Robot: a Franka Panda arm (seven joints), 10 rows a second.
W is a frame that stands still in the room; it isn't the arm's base.
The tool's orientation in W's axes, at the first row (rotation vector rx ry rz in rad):
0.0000, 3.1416, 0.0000
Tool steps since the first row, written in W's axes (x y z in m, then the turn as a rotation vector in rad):
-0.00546, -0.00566, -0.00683, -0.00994, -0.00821, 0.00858
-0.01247, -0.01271, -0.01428, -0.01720, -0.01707, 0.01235
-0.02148, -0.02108, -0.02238, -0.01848, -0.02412, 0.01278
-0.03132, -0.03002, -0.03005, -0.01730, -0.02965, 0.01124
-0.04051, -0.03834, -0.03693, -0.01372, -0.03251, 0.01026
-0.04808, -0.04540, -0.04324, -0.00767, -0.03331, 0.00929
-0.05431, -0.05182, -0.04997, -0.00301, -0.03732, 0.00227
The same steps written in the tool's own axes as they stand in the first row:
0.00546, -0.00566, 0.00683, 0.00994, -0.00821, -0.00858
0.01247, -0.01271, 0.01428, 0.01720, -0.01707, -0.01235
0.02148, -0.02108, 0.02238, 0.01848, -0.02412, -0.01278
0.03132, -0.03002, 0.03005, 0.01730, -0.02965, -0.01124
0.04051, -0.03834, 0.03693, 0.01372, -0.03251, -0.01026
0.04808, -0.04540, 0.04324, 0.00767, -0.03331, -0.00929
0.05431, -0.05182, 0.04997, 0.00301, -0.03732, -0.00227

